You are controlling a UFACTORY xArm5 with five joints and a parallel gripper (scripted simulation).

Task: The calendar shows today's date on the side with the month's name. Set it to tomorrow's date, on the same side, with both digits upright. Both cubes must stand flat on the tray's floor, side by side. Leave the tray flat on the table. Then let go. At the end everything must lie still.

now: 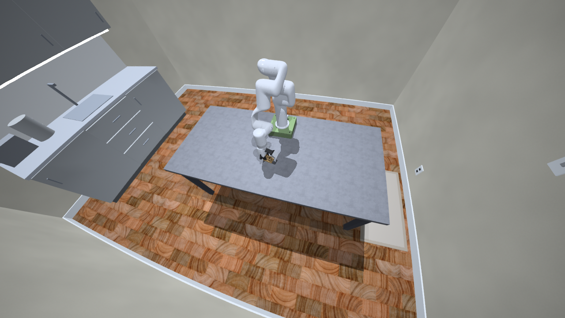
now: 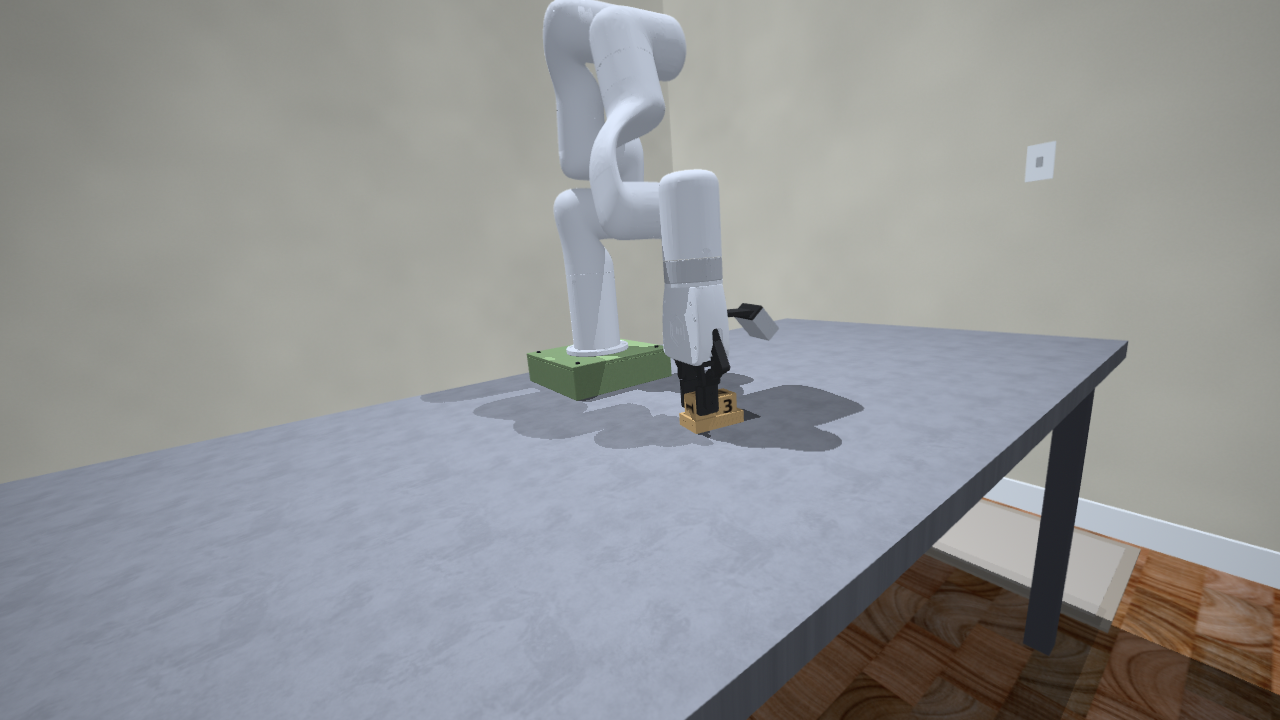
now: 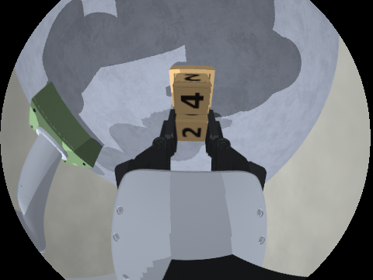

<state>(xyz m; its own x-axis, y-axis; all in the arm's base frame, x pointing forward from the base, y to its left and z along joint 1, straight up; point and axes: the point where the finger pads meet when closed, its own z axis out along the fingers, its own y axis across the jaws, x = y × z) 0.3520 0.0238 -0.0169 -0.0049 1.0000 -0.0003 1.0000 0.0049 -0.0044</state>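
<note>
Now: hand 30 mm above the wooden calendar tray and 20 mm to the right of it.
</note>
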